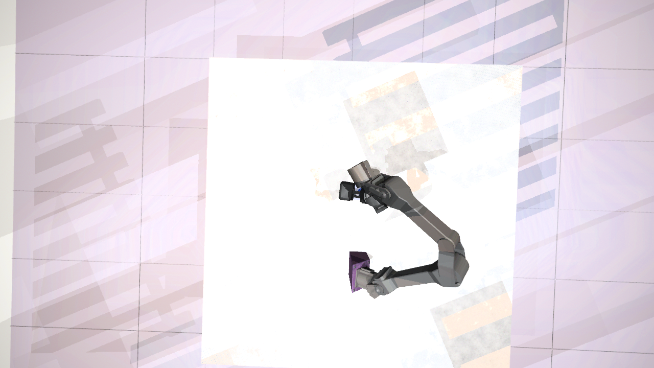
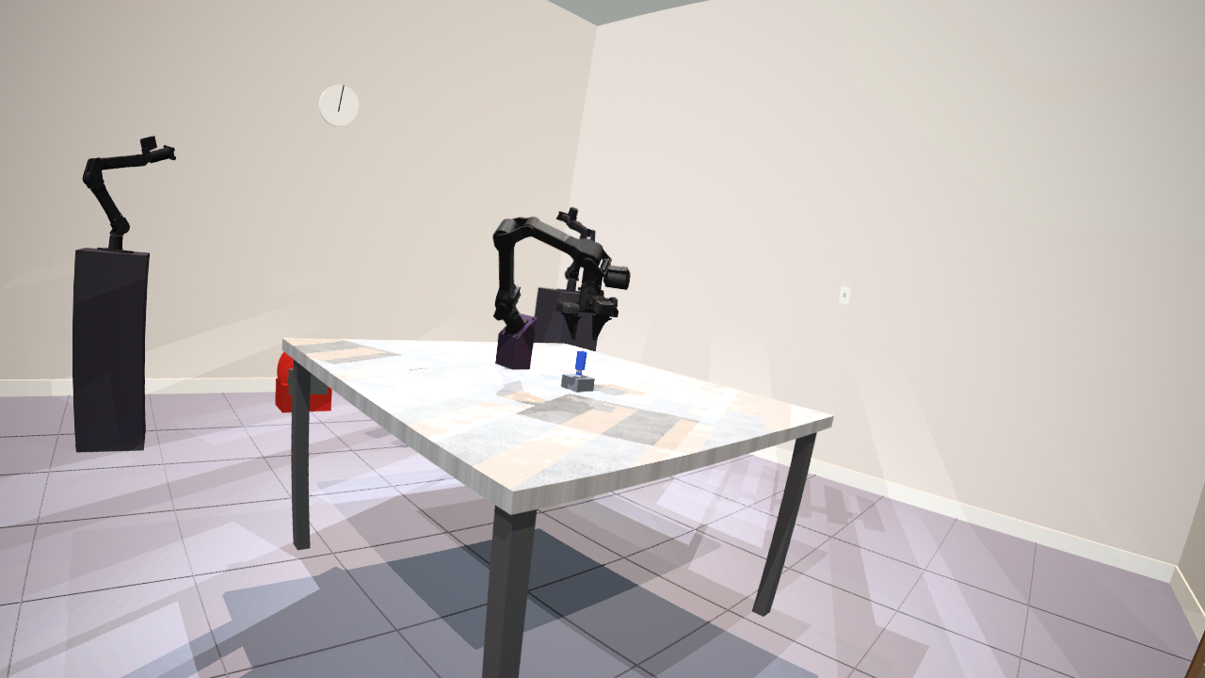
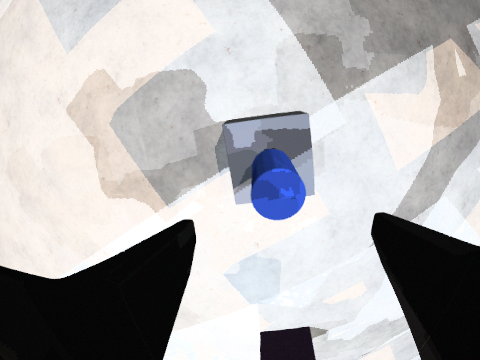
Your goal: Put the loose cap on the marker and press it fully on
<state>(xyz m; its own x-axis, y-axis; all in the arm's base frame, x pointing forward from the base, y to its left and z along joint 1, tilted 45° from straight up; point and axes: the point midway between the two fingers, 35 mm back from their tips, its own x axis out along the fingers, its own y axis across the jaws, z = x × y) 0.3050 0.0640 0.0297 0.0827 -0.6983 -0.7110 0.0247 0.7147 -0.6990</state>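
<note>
The blue cap is 6 cm below my gripper tip. Also, from my gripper tip: holder block 12 cm below.
</note>
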